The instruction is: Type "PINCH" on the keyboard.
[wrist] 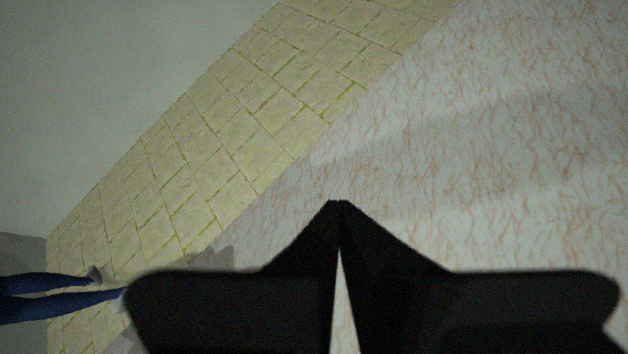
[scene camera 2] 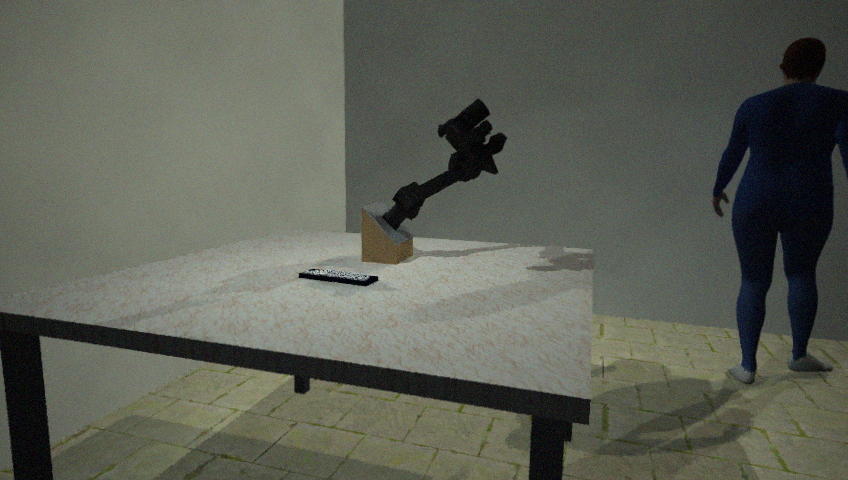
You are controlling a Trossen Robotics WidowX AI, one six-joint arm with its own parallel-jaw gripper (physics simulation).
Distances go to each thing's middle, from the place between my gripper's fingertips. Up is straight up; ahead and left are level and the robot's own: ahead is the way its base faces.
Now: the dark keyboard [scene camera 2: 353, 278] 420 mm to the right of my hand, 290 mm below it and 100 mm ahead of it.
